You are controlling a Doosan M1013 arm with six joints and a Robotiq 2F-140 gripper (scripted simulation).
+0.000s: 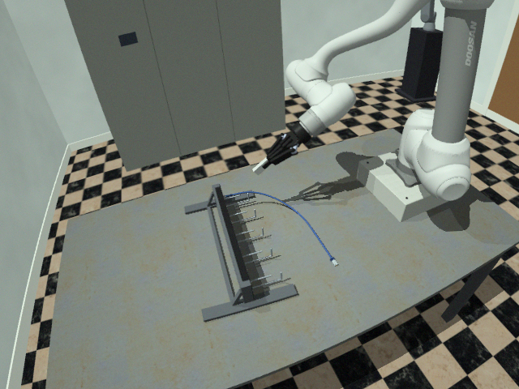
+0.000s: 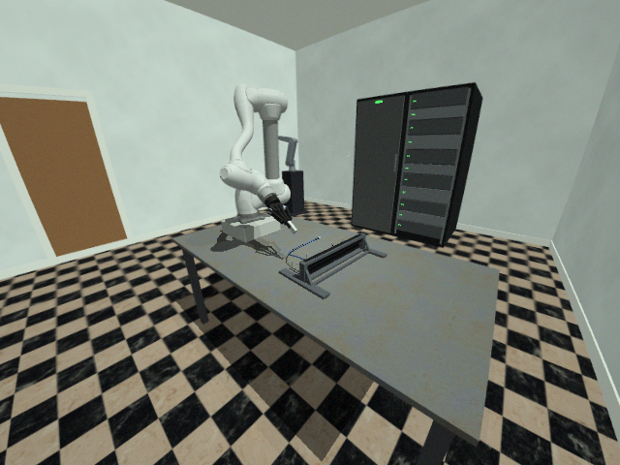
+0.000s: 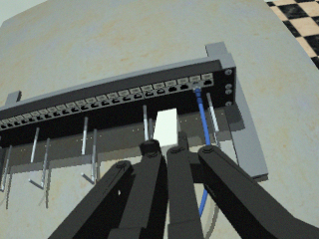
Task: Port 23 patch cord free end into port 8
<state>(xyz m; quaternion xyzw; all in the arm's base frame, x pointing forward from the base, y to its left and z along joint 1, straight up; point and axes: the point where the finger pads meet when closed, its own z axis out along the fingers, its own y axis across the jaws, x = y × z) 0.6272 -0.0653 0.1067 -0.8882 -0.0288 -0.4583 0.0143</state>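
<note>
My gripper is now 16 cm past the free-end plug, 34 cm to the right of it and 20 cm above it.
</note>
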